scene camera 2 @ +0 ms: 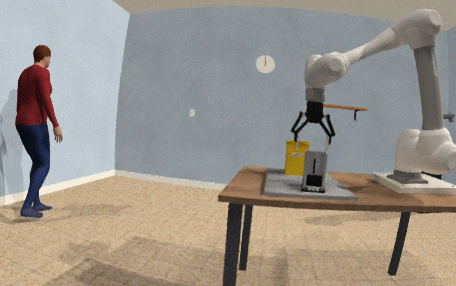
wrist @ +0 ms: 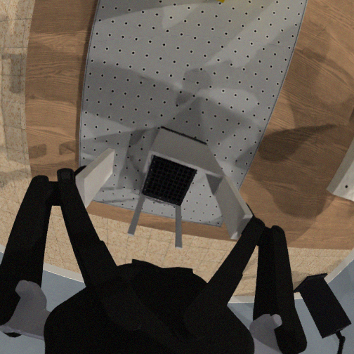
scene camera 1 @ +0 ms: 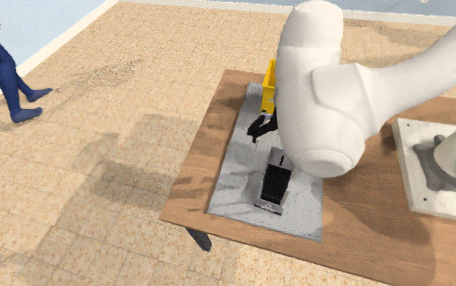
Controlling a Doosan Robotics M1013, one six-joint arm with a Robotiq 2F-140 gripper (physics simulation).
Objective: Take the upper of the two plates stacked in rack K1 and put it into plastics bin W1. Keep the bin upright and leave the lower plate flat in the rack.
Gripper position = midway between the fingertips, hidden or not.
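My gripper (scene camera 2: 311,151), visible also in the wrist view (wrist: 167,174).
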